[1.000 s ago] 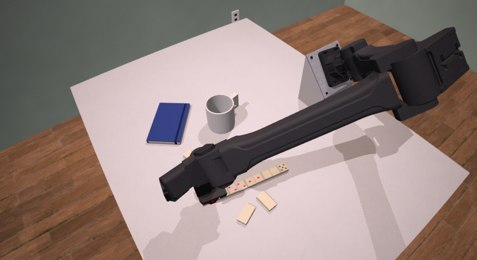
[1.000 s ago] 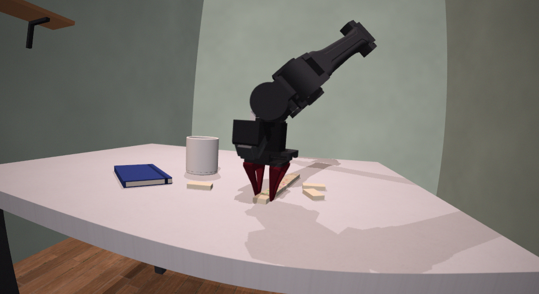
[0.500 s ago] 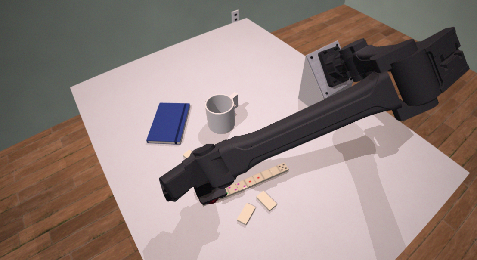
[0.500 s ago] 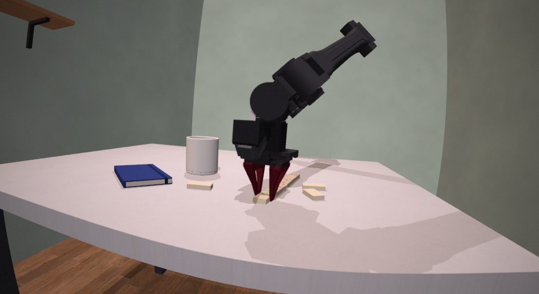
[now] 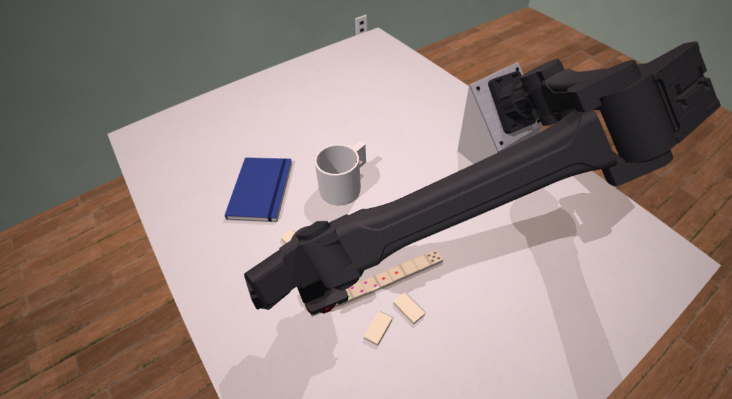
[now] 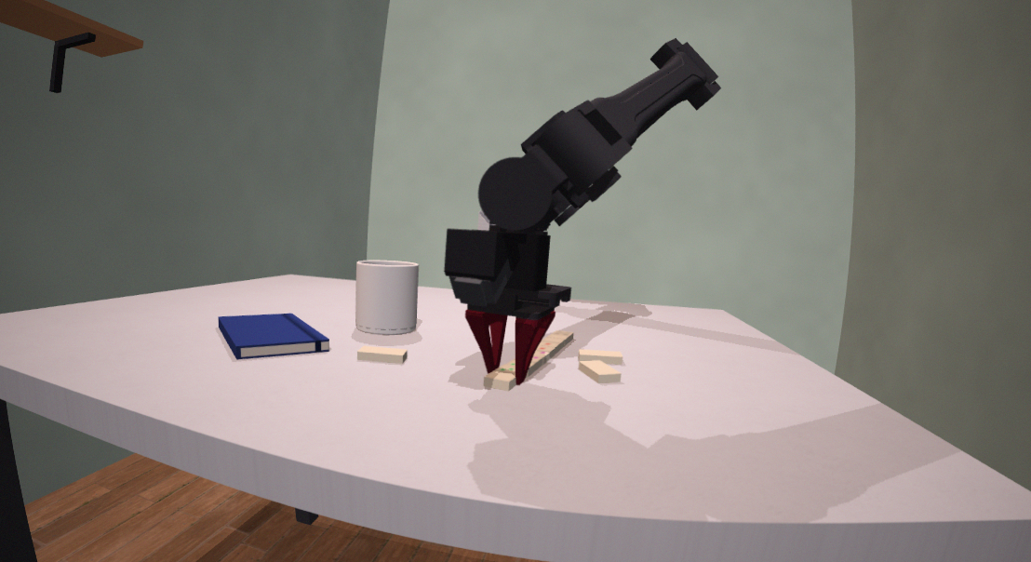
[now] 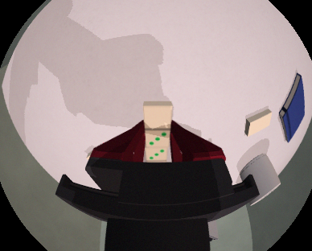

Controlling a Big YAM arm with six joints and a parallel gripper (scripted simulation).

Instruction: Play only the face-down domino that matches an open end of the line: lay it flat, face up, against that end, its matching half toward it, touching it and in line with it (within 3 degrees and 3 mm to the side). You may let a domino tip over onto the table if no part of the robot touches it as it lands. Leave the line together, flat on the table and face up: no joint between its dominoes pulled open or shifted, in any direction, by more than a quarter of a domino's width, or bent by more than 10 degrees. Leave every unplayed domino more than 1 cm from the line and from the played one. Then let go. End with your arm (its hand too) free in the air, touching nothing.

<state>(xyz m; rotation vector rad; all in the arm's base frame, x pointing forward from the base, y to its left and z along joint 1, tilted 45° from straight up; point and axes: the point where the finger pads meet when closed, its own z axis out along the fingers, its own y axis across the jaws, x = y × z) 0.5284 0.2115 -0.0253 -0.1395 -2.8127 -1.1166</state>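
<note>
Right now my hand is right at the domino. The rest, counted from my hand: white mug (160 mm behind, 220 mm to the right, 30 mm above); blue notebook (10 mm behind, 320 mm to the right).
</note>
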